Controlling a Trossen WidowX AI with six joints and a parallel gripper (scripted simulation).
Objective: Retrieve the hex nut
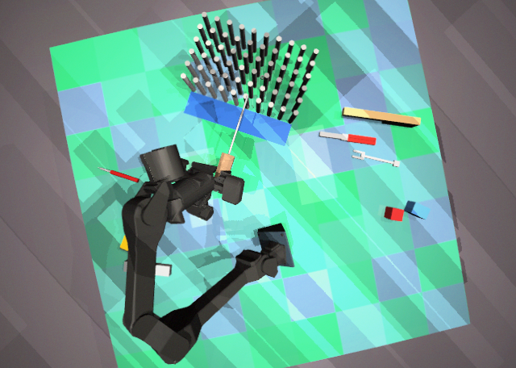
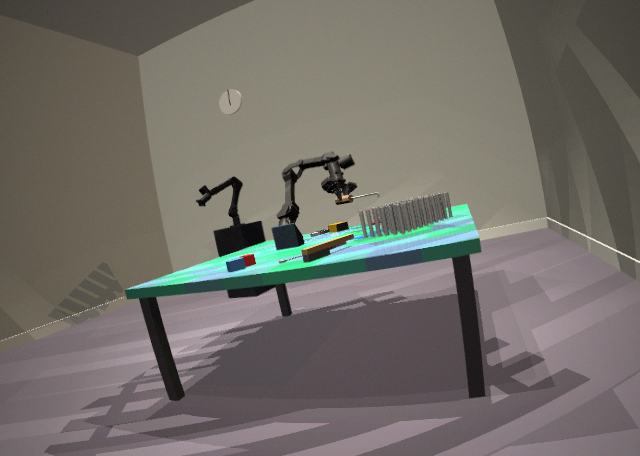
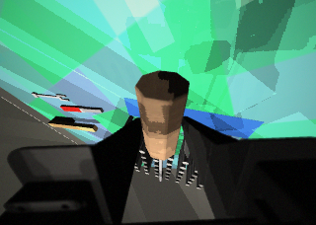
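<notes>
The blue taped strip lies 18 cm ahead of my gripper tip, 16 cm below it and 4 cm to the right of it. From my gripper tip the other things lie so: red screwdriver: 41 cm to the left, 16 cm below, 3 cm ahead; then hex nut: 32 cm ahead, 16 cm below, 13 cm to the right; then wire hook tool: 10 cm ahead, 4 cm to the right.
</notes>
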